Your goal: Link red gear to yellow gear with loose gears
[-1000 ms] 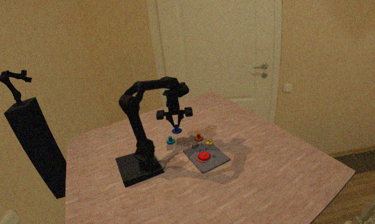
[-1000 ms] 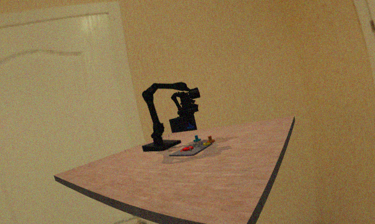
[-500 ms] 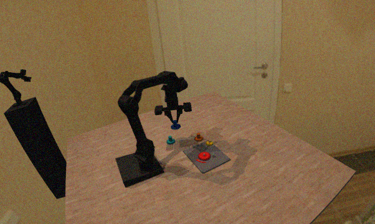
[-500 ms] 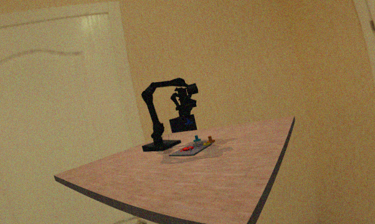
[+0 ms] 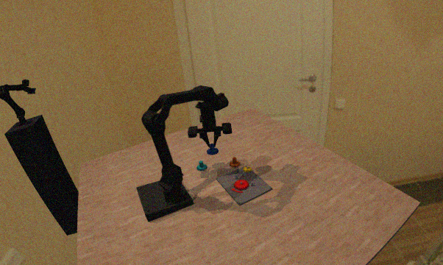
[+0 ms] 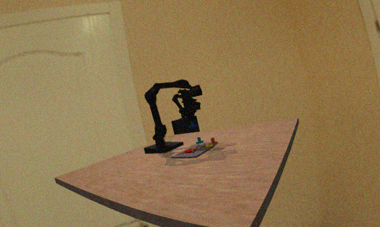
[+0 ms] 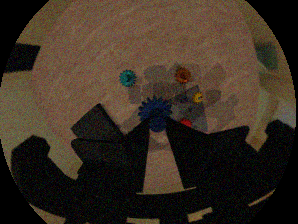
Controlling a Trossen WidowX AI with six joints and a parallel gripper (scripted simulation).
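My gripper tip is 14 cm above the orange gear, 11 cm short of it and 2 cm to the right of it. Also, from my gripper tip: yellow gear (14 cm below, 14 cm ahead, 6 cm to the right); then teal gear (14 cm below, 8 cm to the left, 4 cm behind); then blue gear (1 cm below).
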